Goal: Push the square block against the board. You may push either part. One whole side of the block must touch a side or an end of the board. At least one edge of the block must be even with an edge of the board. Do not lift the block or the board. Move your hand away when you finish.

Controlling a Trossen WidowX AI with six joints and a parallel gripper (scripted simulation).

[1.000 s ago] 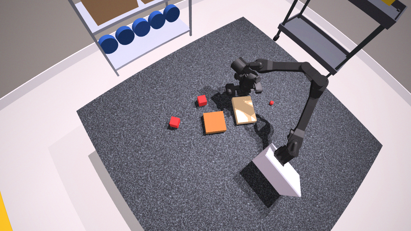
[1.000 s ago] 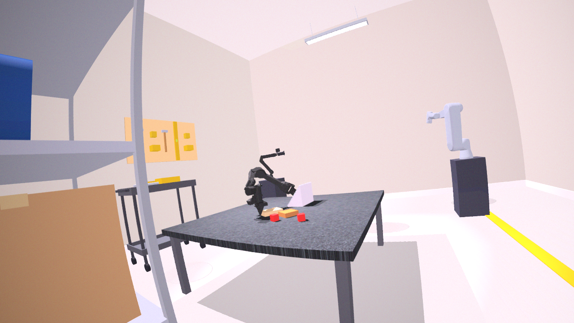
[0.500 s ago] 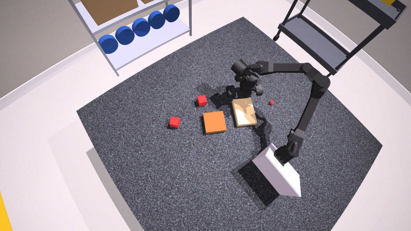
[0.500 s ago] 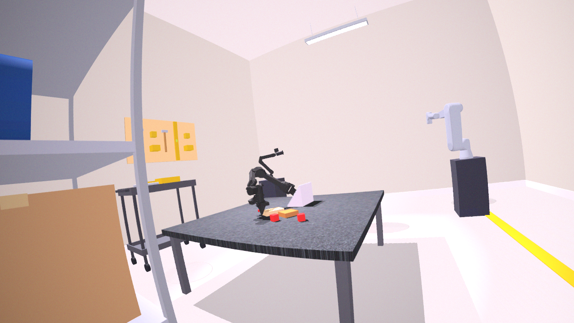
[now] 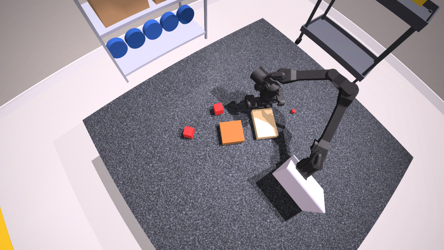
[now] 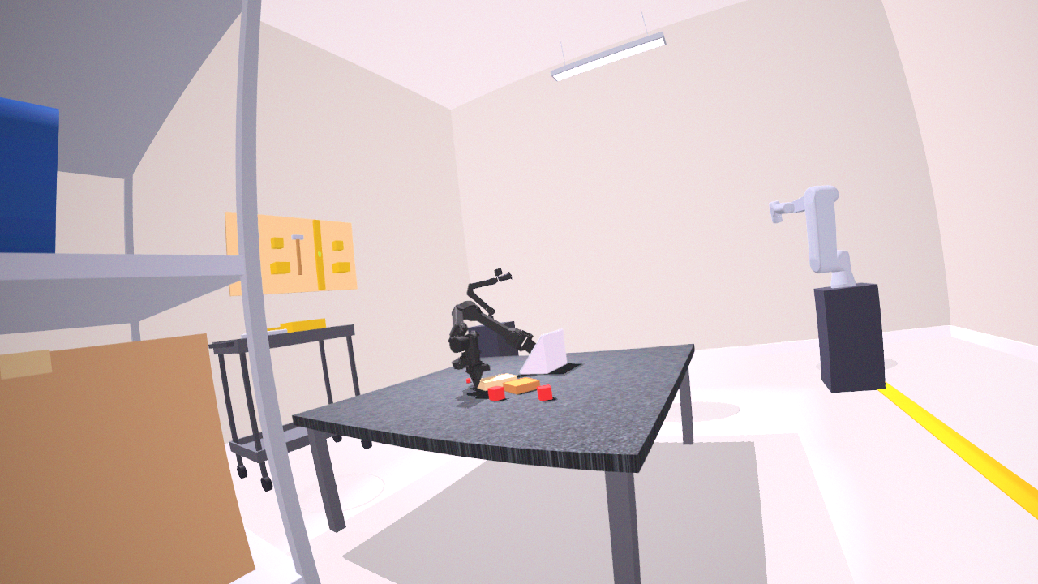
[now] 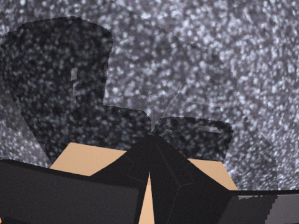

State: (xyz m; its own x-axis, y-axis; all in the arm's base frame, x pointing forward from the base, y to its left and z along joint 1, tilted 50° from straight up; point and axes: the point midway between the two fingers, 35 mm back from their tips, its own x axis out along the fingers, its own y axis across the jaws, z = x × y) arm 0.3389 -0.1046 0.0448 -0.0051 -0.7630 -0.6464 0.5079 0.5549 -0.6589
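My gripper tip is now 70 mm past the tan board, 40 mm to the right of it and 10 mm below it. The rest, counted from my gripper tip: orange square block 10 mm behind, 200 mm to the left, 10 mm above; then tiny red cube 120 mm behind, 130 mm to the right.
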